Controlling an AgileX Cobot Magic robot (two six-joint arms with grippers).
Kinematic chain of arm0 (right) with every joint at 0, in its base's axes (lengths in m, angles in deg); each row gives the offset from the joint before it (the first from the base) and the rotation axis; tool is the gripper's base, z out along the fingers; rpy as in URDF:
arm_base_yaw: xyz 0 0 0.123 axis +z
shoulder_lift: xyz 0 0 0 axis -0.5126 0.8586 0
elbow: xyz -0.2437 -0.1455 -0.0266 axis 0.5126 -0.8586 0
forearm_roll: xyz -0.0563 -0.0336 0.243 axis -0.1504 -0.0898 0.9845
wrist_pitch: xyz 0 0 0 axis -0.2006 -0.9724 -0.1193
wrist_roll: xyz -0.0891 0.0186 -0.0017 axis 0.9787 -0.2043 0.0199
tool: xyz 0 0 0 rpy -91.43 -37.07 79.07
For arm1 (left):
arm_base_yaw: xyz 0 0 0.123 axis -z
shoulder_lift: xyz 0 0 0 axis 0.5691 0.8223 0
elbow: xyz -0.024 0.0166 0.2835 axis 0.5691 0.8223 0
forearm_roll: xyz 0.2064 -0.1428 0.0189 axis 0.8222 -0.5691 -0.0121
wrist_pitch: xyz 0 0 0 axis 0.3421 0.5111 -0.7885
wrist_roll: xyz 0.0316 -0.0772 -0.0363 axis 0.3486 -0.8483 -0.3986
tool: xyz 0 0 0 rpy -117.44 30.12 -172.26
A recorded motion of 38 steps. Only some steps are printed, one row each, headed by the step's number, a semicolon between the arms.
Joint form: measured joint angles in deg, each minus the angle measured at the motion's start. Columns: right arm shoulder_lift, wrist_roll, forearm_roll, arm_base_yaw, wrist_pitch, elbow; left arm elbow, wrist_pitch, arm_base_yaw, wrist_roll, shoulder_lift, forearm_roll.
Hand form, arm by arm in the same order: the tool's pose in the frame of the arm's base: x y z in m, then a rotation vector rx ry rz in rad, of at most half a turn. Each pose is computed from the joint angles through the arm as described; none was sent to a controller.
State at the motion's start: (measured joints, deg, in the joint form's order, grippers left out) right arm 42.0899 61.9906 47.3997 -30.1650 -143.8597 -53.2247; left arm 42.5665 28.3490 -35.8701 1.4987 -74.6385 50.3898
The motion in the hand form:
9: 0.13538 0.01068 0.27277 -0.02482 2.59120 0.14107; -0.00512 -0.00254 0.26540 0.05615 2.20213 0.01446
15: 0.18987 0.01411 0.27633 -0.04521 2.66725 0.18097; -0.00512 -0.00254 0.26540 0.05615 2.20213 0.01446
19: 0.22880 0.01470 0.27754 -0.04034 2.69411 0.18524; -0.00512 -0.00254 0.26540 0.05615 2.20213 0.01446
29: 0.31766 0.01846 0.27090 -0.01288 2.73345 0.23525; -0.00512 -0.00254 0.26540 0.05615 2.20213 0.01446
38: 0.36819 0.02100 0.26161 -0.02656 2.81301 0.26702; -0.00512 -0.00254 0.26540 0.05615 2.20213 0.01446
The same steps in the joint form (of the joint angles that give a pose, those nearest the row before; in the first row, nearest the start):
9: 18.32 1.03 2.77 0.00 7.87 7.04; 0.00 0.00 0.00 0.00 0.00 0.00
15: 32.67 3.38 5.19 0.00 9.22 15.35; 0.00 0.00 0.00 0.00 0.00 0.00
19: 41.60 3.48 5.42 0.00 9.98 21.96; 0.00 0.00 0.00 0.00 0.00 0.00
29: 60.61 3.48 7.61 0.00 9.58 38.87; 0.00 0.00 0.00 0.00 0.00 0.00
38: 72.28 3.48 8.16 0.00 3.37 51.97; 0.00 0.00 0.00 0.00 0.00 0.00

